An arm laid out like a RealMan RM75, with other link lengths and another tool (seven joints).
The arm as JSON. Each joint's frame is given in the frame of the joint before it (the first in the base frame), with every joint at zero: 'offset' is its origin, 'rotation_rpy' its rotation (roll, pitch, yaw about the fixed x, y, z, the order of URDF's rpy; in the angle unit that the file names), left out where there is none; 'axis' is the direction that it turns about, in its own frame. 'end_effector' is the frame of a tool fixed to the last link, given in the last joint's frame.
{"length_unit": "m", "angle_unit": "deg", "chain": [
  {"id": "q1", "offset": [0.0, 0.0, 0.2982], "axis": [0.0, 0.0, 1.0]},
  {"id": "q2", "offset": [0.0, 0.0, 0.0], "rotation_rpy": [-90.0, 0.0, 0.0], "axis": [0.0, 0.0, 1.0]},
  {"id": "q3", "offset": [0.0, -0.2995, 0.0], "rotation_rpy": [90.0, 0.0, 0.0], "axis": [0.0, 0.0, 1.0]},
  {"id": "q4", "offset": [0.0, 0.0, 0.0], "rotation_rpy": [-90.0, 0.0, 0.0], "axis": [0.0, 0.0, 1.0]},
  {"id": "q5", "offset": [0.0, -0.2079, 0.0], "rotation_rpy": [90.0, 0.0, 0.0], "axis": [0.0, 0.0, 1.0]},
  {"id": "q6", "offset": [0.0, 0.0, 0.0], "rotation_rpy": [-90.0, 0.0, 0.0], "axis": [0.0, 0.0, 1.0]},
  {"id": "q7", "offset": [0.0, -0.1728, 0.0], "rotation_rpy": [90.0, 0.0, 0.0], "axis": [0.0, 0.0, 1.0]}
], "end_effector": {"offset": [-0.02, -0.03, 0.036], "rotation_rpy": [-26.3, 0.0, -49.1]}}
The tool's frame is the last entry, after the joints.
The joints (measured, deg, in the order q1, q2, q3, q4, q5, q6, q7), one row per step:
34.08, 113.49, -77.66, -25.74, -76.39, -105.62, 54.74
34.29, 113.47, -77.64, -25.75, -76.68, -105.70, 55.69
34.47, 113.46, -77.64, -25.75, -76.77, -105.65, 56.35
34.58, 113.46, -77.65, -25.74, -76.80, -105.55, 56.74
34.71, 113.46, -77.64, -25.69, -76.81, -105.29, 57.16
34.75, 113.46, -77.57, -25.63, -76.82, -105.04, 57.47
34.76, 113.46, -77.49, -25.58, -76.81, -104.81, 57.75
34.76, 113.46, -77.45, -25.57, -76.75, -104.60, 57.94
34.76, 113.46, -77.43, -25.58, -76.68, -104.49, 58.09
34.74, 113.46, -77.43, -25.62, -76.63, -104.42, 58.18
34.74, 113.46, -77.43, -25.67, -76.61, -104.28, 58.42
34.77, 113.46, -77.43, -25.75, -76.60, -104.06, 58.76
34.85, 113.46, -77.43, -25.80, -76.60, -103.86, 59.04
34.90, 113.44, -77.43, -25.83, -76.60, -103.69, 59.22
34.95, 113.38, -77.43, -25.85, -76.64, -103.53, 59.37
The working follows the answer.
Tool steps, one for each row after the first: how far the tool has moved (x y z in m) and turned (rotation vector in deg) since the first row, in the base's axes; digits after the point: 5 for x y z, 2 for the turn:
-0.00039, 0.00026, -0.00078, -0.84, -0.34, -0.32
-0.00093, 0.00101, -0.00129, -1.31, -0.55, -0.60
-0.00122, 0.00167, -0.00172, -1.55, -0.69, -0.81
-0.00135, 0.00296, -0.00236, -1.70, -0.89, -1.16
-0.00101, 0.00411, -0.00278, -1.74, -1.04, -1.55
-0.00060, 0.00517, -0.00306, -1.74, -1.15, -1.94
-0.00037, 0.00611, -0.00321, -1.69, -1.21, -2.23
-0.00036, 0.00669, -0.00319, -1.68, -1.21, -2.41
-0.00033, 0.00699, -0.00315, -1.65, -1.22, -2.51
-0.00025, 0.00756, -0.00334, -1.70, -1.30, -2.72
-0.00028, 0.00849, -0.00367, -1.76, -1.45, -2.98
-0.00054, 0.00945, -0.00400, -1.81, -1.59, -3.16
-0.00055, 0.01025, -0.00417, -1.80, -1.71, -3.31
-0.00030, 0.01105, -0.00419, -1.77, -1.89, -3.43

Tool pose at each row, in the base's axes (x y z in m, rotation vector in deg; rounded; the steps above come from the unrounded poses):
0.16000, 0.32748, -0.00892, 140.71, 85.14, -47.19
0.15961, 0.32774, -0.00970, 140.43, 84.03, -47.24
0.15908, 0.32849, -0.01021, 140.35, 83.29, -47.27
0.15879, 0.32915, -0.01064, 140.38, 82.82, -47.24
0.15866, 0.33044, -0.01128, 140.61, 82.25, -47.11
0.15900, 0.33159, -0.01170, 140.95, 81.74, -47.01
0.15941, 0.33265, -0.01198, 141.31, 81.26, -46.93
0.15963, 0.33359, -0.01213, 141.61, 80.96, -46.87
0.15965, 0.33417, -0.01211, 141.79, 80.76, -46.89
0.15967, 0.33447, -0.01207, 141.90, 80.67, -46.89
0.15975, 0.33505, -0.01226, 142.05, 80.37, -46.84
0.15972, 0.33598, -0.01259, 142.25, 79.99, -46.72
0.15946, 0.33693, -0.01292, 142.39, 79.70, -46.59
0.15945, 0.33773, -0.01309, 142.53, 79.50, -46.44
0.15971, 0.33853, -0.01311, 142.66, 79.33, -46.20

